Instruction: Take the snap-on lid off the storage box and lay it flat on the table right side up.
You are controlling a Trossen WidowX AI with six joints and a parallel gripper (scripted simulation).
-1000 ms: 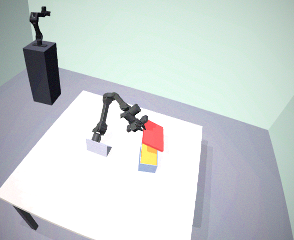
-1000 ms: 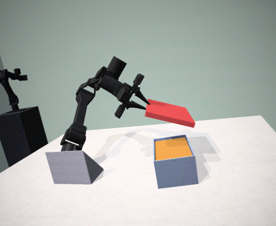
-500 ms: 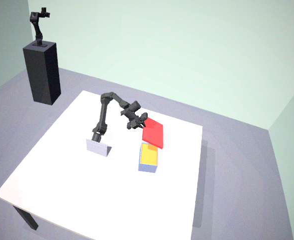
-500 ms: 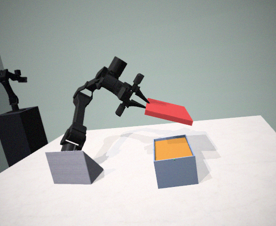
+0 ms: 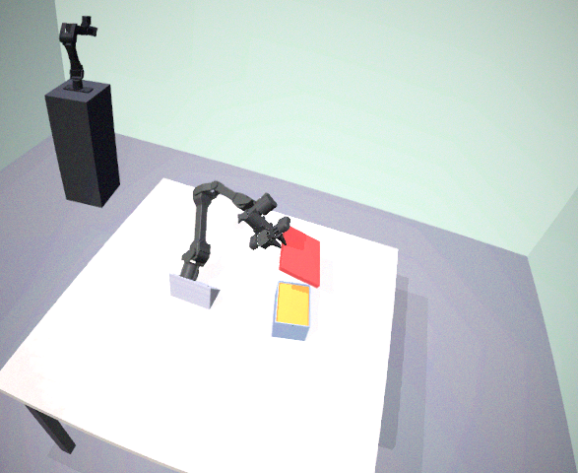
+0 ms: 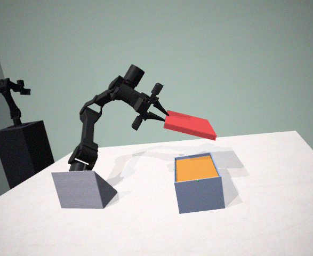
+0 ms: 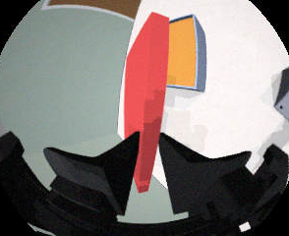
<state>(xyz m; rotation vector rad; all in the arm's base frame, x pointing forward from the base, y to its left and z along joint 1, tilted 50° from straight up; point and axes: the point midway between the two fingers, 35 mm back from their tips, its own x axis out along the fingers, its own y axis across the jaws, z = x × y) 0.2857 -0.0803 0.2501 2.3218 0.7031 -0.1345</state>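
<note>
Now: gripper tip 70 mm short of the red lid, 30 mm above it and 10 mm to the right of it. Also, from my gripper tip: blue-grey storage box: 180 mm below, 150 mm to the right, 80 mm ahead.
</note>
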